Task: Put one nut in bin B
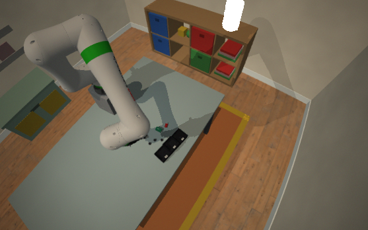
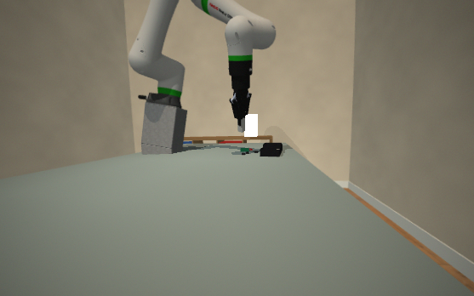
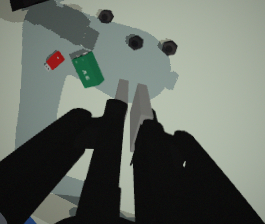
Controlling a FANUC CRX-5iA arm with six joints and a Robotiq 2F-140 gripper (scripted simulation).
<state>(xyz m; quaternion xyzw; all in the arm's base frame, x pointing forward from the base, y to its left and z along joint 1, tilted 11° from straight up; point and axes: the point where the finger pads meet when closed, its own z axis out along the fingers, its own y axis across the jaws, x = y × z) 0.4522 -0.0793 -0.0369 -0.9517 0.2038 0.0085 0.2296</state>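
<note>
My gripper is now 13 cm to the right of the green part and 13 cm above it. Round my hand: small red part 1 cm ahead, 19 cm to the left, 14 cm below.
</note>
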